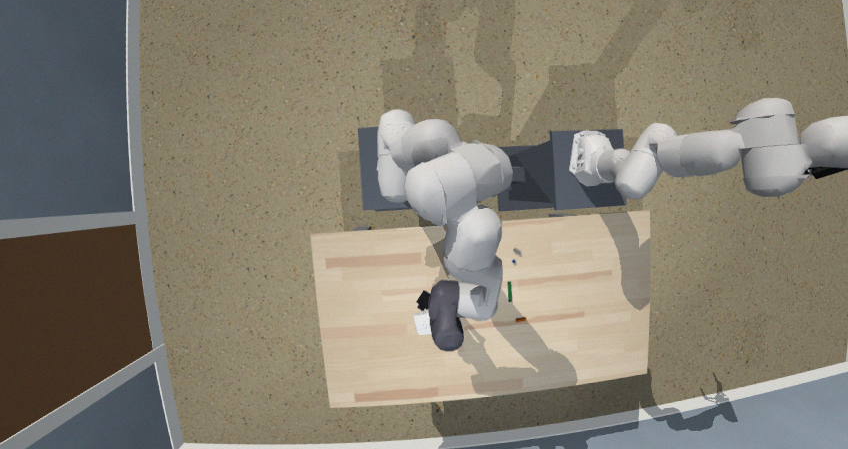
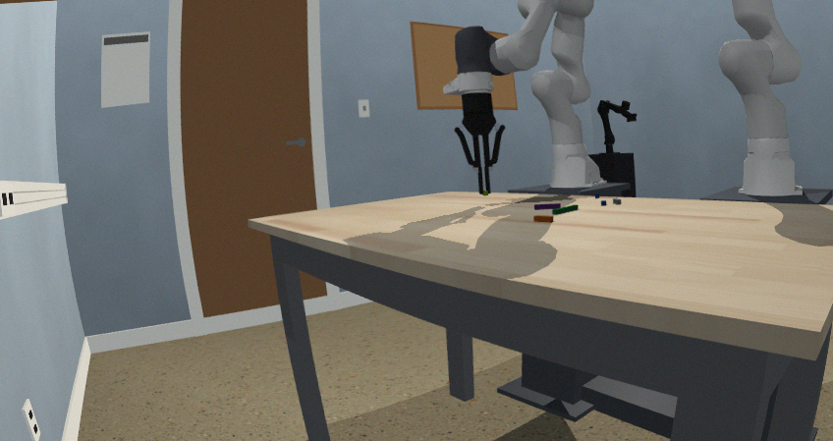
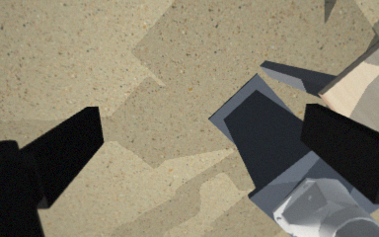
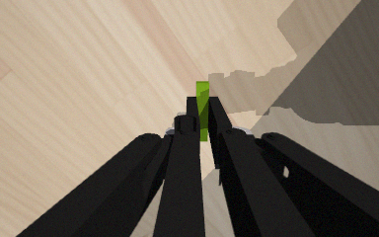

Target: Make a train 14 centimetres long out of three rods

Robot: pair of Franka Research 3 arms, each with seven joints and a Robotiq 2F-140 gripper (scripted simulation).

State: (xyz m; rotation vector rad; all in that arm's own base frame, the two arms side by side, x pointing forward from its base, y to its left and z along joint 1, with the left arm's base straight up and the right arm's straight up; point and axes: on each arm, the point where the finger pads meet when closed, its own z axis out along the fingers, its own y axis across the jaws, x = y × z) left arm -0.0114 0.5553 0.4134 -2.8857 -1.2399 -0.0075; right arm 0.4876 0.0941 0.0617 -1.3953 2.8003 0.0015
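Now: right hand 31 cm to the right of the grey rod, 15 cm past it and 6 cm above it. The rest, counted from my right hand: lime rod 3 cm below; purple rod 21 cm to the left, 6 cm below, 1 cm behind; green rod 29 cm to the left, 6 cm below, 1 cm ahead.
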